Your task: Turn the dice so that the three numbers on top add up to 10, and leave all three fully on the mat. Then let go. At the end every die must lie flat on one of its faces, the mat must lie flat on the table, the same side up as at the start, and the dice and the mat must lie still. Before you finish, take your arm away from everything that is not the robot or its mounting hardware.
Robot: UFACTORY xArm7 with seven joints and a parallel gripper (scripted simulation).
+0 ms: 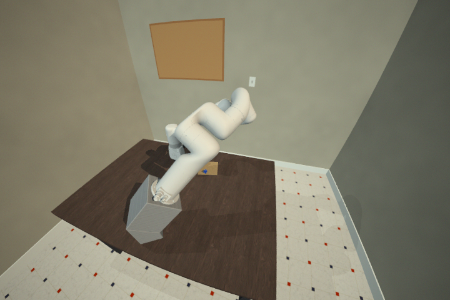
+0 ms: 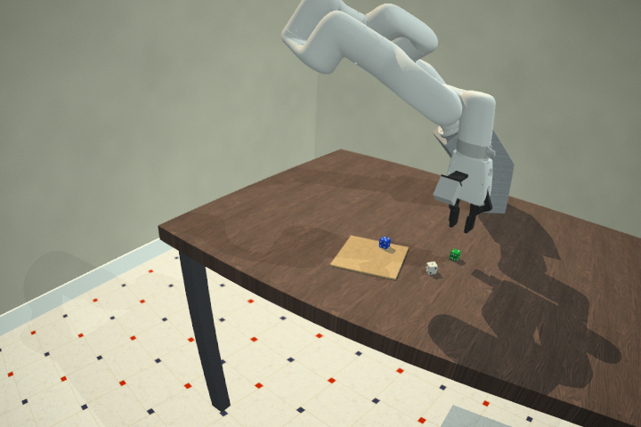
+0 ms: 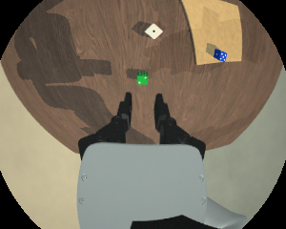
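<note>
My hand is 90 mm above the green die. The rest, counted from my hand: tan mat (180 mm to the right, 90 mm below, 70 mm ahead); then white die (90 mm below, 80 mm ahead, 40 mm to the right); then blue die (170 mm to the right, 80 mm below, 20 mm ahead).
</note>
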